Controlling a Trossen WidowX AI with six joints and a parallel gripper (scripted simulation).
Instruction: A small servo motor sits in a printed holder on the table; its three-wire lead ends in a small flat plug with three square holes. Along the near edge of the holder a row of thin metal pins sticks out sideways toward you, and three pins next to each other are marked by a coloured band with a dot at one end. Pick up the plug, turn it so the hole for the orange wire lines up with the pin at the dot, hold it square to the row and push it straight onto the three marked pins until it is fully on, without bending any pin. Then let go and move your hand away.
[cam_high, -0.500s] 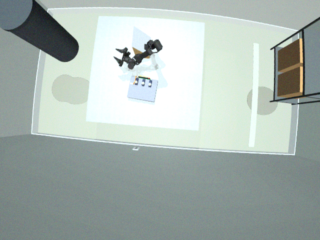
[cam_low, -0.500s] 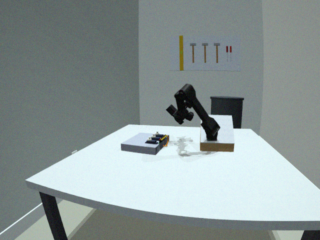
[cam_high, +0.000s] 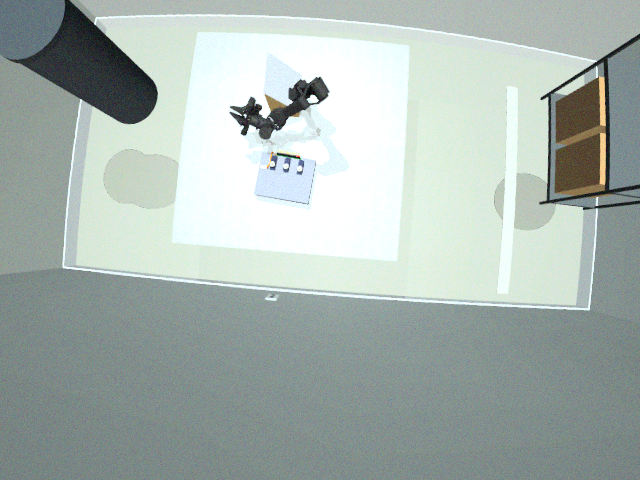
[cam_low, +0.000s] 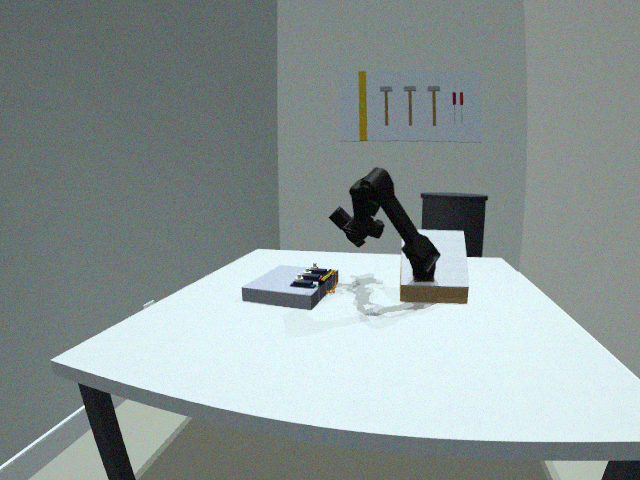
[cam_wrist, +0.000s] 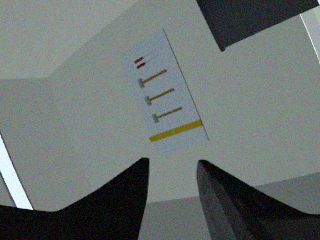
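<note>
My gripper tip is now 30 cm short of the grey holder, 23 cm to the right of it and 24 cm above it.
</note>
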